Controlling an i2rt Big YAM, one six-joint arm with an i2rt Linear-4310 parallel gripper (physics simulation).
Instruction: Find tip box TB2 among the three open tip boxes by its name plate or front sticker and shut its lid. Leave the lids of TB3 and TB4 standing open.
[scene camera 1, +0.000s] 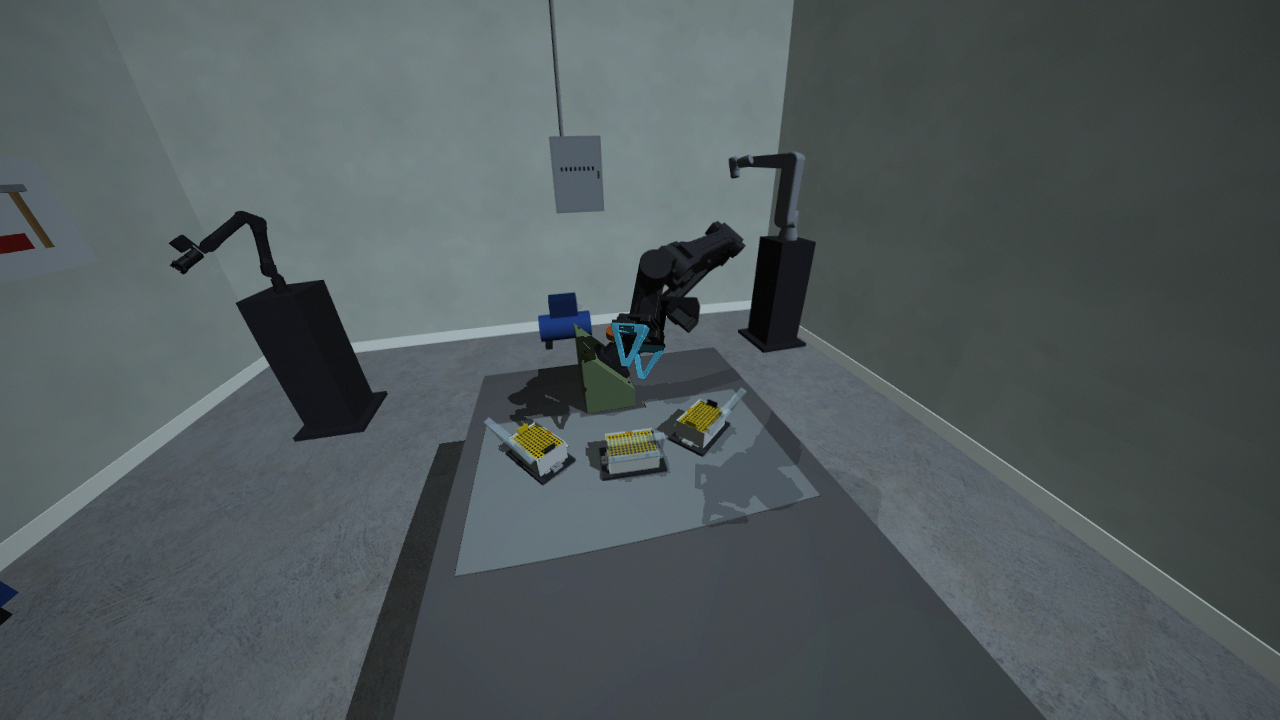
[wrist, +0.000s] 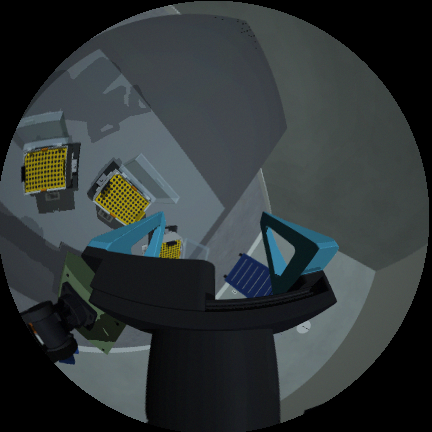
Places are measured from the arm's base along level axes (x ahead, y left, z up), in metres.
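Pixels of known places: gripper, fingertip midpoint: (scene camera 1: 633, 373) (wrist: 212, 216); arm's base, origin of the base link: (scene camera 1: 610, 362) (wrist: 77, 305).
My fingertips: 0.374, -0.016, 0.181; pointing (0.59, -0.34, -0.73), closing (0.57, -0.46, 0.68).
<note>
Ahead of a thing's pixels: the offset from my fingertips to its top centre, as dx, dy, dz. Level surfaces: height alone.
Three tip boxes with yellow racks and clear lids standing open stand on dark bases: a left one @(-0.139, -0.219, -0.222) (scene camera 1: 538, 442) (wrist: 170, 248), a middle one (scene camera 1: 631, 442) (wrist: 121, 198) and a right one @(-0.118, +0.212, -0.222) (scene camera 1: 700, 418) (wrist: 45, 170), as seen from the scene camera. Their name plates and stickers are too small to read, so I cannot tell which is TB2, TB3 or TB4. In the wrist view the left box is partly hidden by a blue finger and the gripper body. My gripper (scene camera 1: 636, 369) (wrist: 212, 216) is open and empty, in the air above the boxes and apart from them.
The boxes stand on a pale mat @(dz -0.296) (scene camera 1: 537, 528) (wrist: 85, 130) on a dark table @(dz -0.299) (scene camera 1: 671, 626) (wrist: 220, 105). A green bracket (scene camera 1: 606, 389) (wrist: 107, 335) stands at the arm's base behind them. A blue ribbed panel (wrist: 247, 275) shows beyond the fingers in the wrist view.
</note>
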